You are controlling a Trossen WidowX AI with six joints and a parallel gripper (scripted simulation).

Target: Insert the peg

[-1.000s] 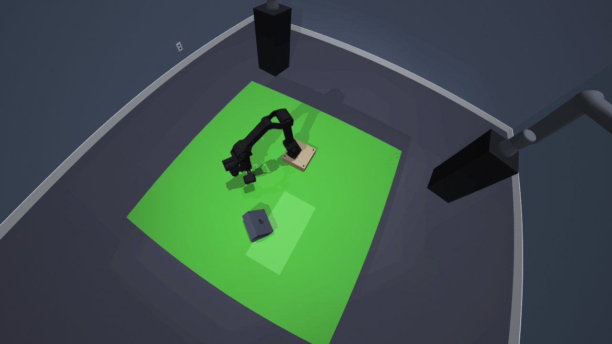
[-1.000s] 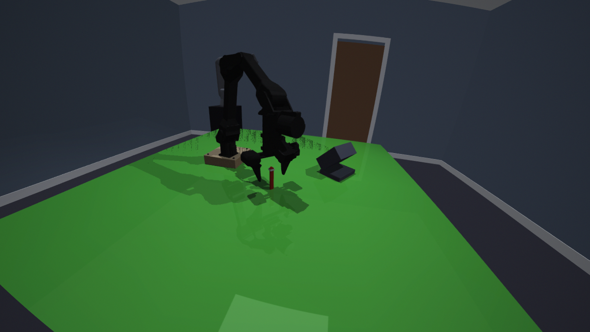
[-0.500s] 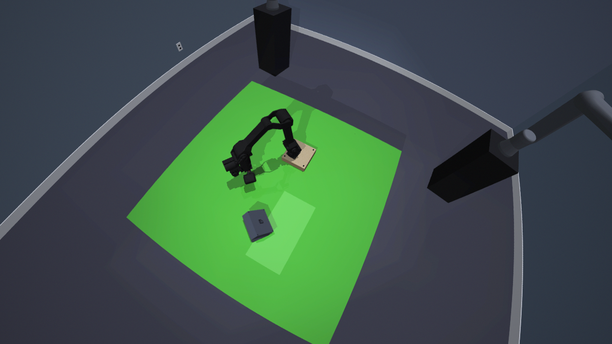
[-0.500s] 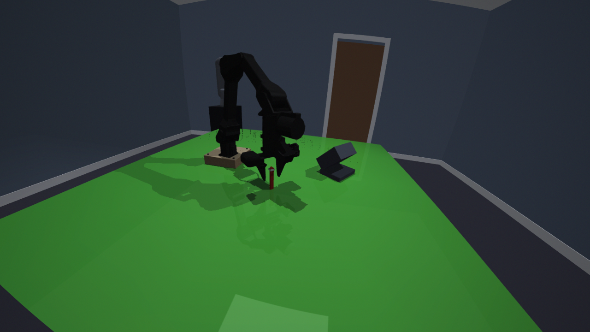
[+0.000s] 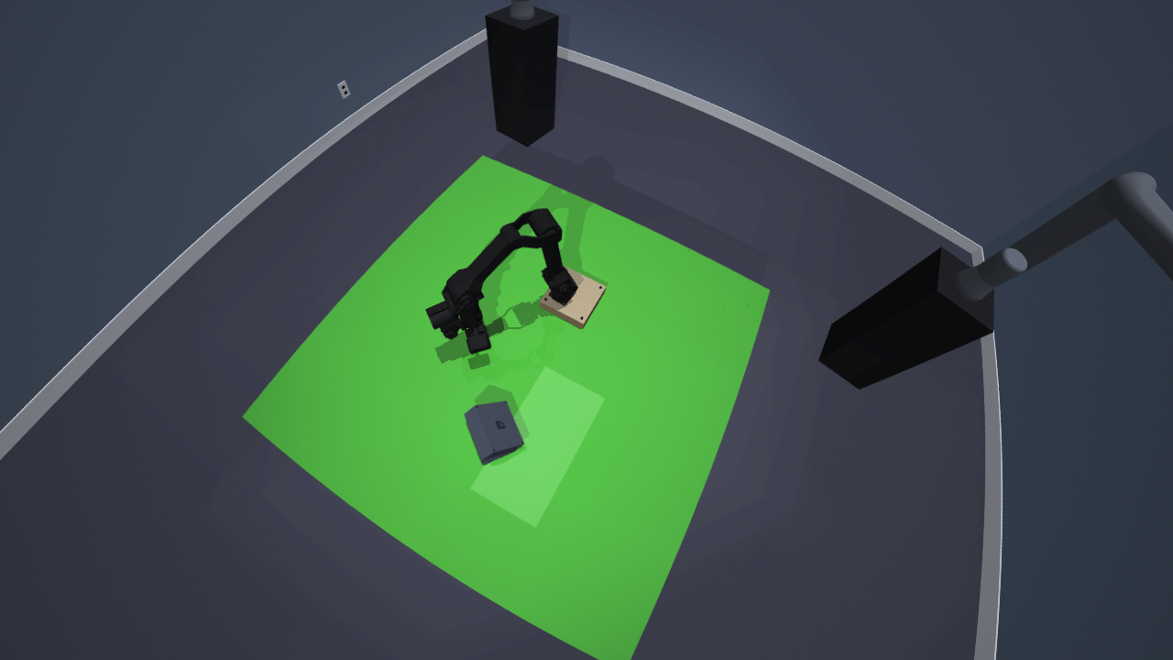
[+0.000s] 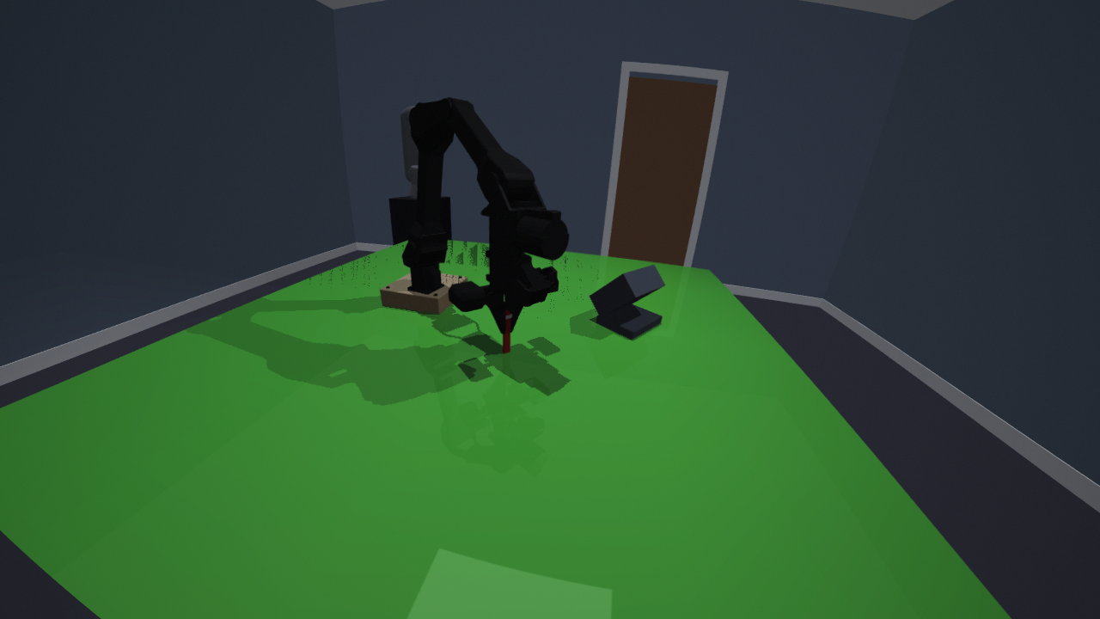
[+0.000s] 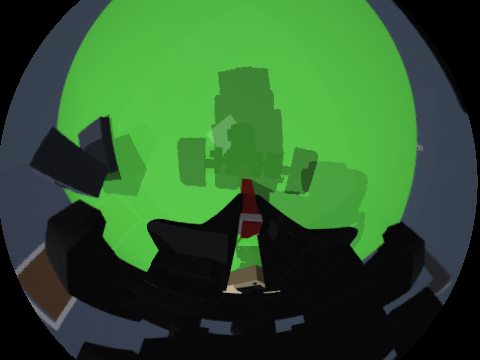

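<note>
Now: gripper tip 190 mm short of the grey sloped panel, 240 mm to the right of it and 30 mm below it. Also, from my gripper tip: red peg 20 mm above.
</note>
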